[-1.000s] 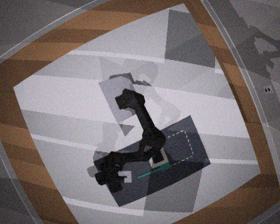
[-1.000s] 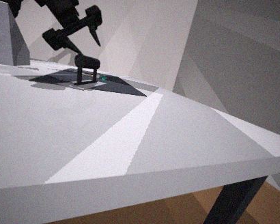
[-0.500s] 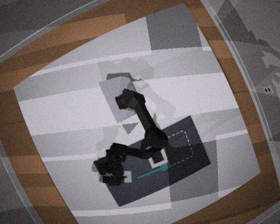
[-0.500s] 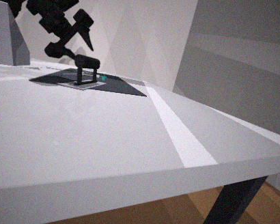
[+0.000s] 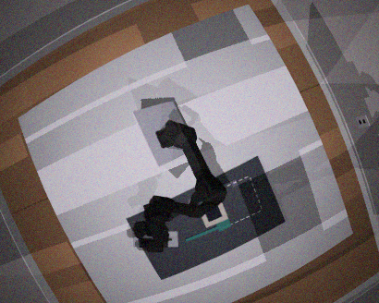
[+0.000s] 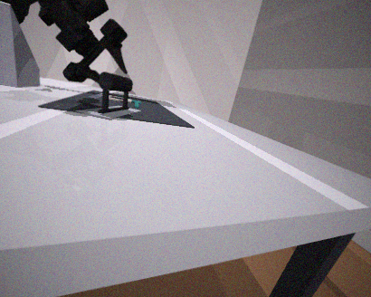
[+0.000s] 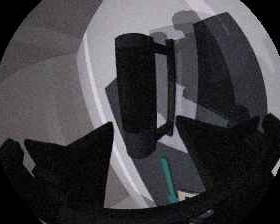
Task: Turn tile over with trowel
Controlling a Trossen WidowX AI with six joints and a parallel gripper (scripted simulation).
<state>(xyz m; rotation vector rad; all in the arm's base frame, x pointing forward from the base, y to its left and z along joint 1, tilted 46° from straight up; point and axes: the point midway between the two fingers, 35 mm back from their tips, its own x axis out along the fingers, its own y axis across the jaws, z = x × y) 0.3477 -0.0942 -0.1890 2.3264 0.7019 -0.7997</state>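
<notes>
The trowel is 4 cm below my gripper tip and 1 cm ahead of it. The rest, counted from my gripper tip: tile (26 cm to the left, 7 cm below, 1 cm behind); dark mat (22 cm to the left, 9 cm below, 3 cm ahead).
</notes>
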